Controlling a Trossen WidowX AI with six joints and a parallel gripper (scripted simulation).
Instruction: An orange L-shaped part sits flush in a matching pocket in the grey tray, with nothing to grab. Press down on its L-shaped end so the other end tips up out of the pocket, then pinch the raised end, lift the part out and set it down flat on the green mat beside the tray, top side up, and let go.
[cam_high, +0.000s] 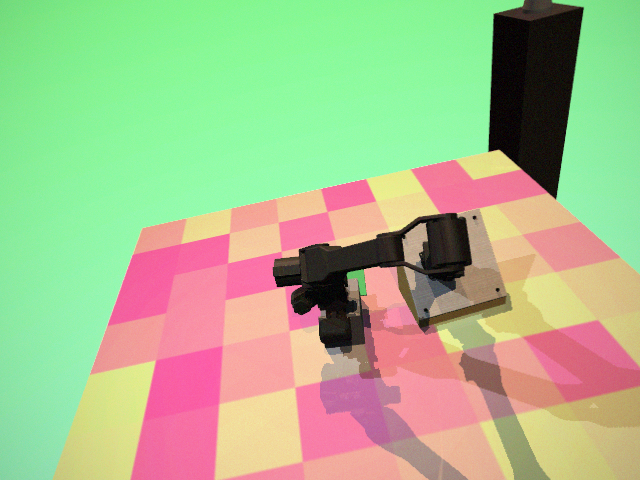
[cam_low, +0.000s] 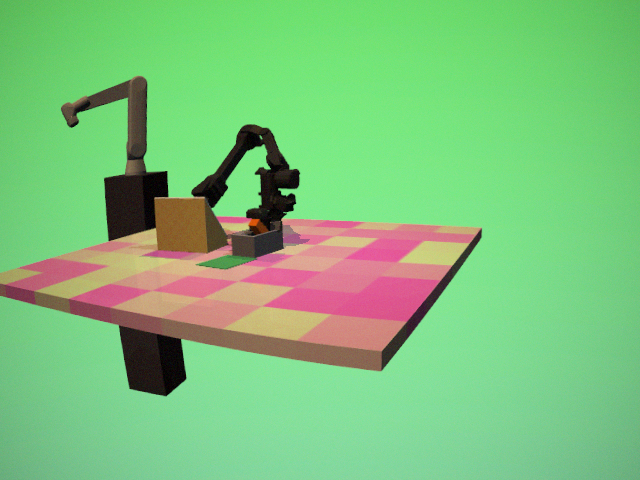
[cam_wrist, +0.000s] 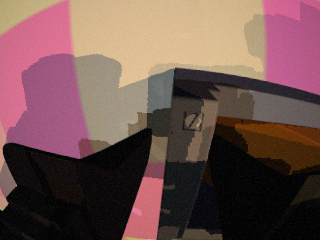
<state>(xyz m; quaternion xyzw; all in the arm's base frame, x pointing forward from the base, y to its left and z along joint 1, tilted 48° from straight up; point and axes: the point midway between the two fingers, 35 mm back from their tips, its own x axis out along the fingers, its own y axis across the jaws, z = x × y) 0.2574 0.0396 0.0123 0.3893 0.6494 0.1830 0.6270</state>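
The orange L-shaped part lies 5 cm to the right of my gripper tip, 2 cm behind it and 1 cm above it. Round my gripper tip: green mat (21 cm to the right, 7 cm behind, 5 cm below).
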